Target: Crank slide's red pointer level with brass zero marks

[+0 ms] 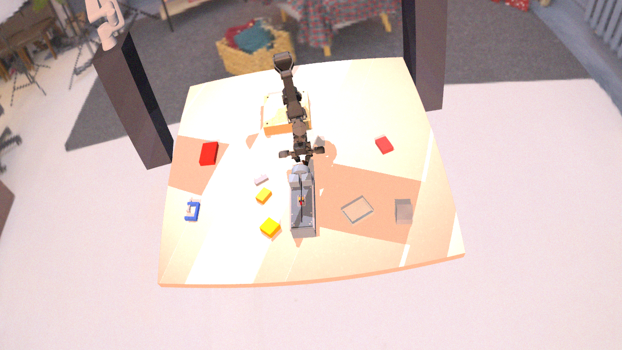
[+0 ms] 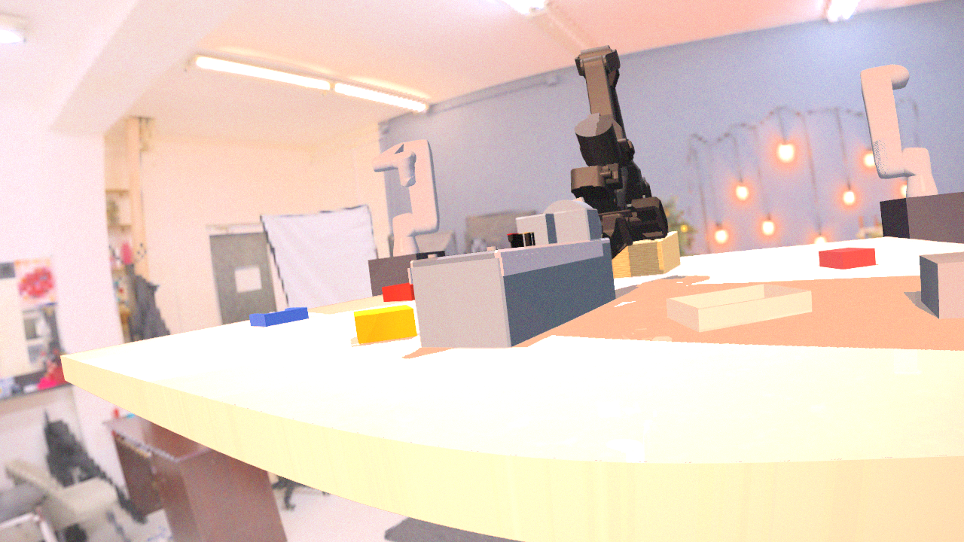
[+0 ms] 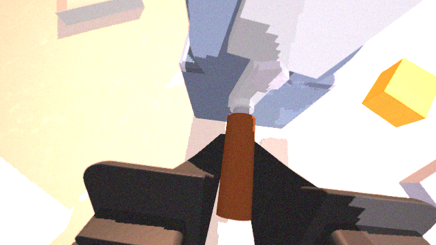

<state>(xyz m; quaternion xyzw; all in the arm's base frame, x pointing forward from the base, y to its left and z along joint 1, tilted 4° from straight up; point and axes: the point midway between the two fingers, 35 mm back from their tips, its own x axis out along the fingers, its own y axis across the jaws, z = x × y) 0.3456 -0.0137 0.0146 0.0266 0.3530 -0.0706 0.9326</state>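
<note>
My gripper tip is 2 cm past the orange crank handle and 3 cm below it. From my gripper tip the other things lie so: shallow white tray (23 cm ahead, 17 cm to the left, 3 cm below); red pointer (18 cm ahead, 4 cm to the right, 5 cm above); yellow cube (22 cm ahead, 18 cm to the right, 2 cm below).
</note>
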